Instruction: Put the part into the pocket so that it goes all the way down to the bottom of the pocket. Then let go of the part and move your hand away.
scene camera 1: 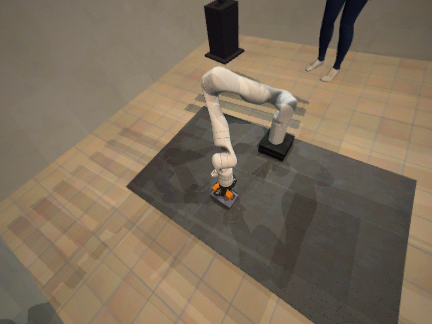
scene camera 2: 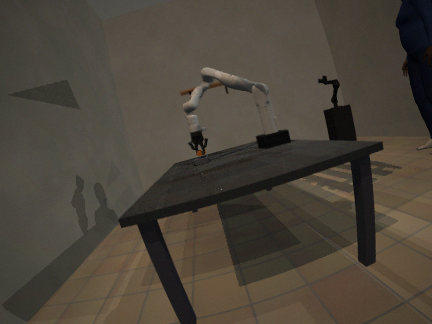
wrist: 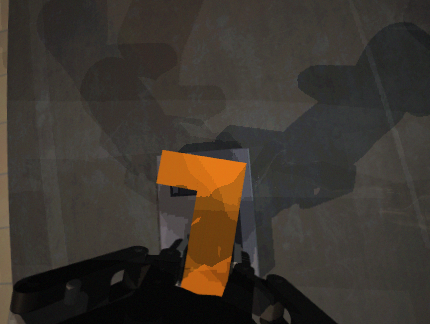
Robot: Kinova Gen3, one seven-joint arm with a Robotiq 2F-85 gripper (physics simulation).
Note:
My gripper (wrist: pixel 211 250) holds an orange L-shaped part (wrist: pixel 219 183), clear of everything else. Also in view: a grey pocket block (wrist: pixel 245 235).

